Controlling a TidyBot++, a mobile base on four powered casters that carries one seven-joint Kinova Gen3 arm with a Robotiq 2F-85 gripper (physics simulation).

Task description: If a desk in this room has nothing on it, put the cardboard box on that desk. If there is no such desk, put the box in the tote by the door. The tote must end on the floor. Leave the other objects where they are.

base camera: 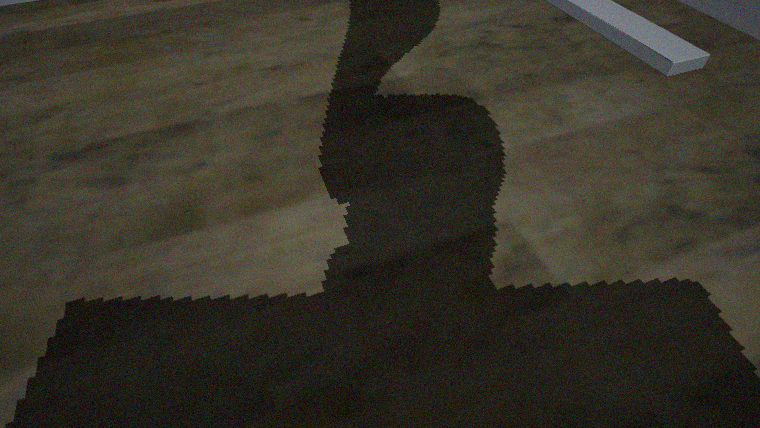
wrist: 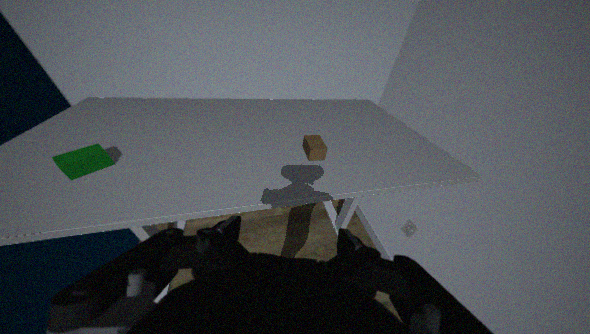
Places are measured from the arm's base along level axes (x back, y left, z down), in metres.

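Pixels of known places: gripper, between the fingertips: (wrist: pixel 288 233).
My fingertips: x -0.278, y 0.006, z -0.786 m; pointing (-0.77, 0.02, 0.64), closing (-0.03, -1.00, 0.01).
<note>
Ahead of a thing's pixels: the offset from my fingertips to its top centre. "*": to the spot under its first point. Level surfaces: height alone.
A small brown cardboard box @(dx -0.464, dy -0.047, dz +0.183 m) (wrist: pixel 315 148) stands on a grey-white desk @(dz +0.233 m) (wrist: pixel 210 130), right of the middle of its top in the wrist view. A green flat object @(dx -0.251, dy +0.584, dz +0.188 m) (wrist: pixel 84 161) lies on the same desk at the left. My gripper (wrist: pixel 288 233) is open, with nothing between its fingers. It is on the near side of the desk's front edge, apart from the box. The arm's shadow falls on the desk top just in front of the box. The tote and the door do not show in either view.
A white desk foot @(* dx -0.524, dy -0.463, dz +1.158 m) (base camera: pixel 638 34) lies on the wooden floor @(dz +1.183 m) (base camera: pixel 159 132) at the upper right of the base camera view. White desk legs @(* dx -0.735, dy -0.386, dz +0.934 m) (wrist: pixel 345 215) stand below the desk top. A dark blue surface (wrist: pixel 60 280) is at the left, and a grey wall (wrist: pixel 525 150) is at the right.
</note>
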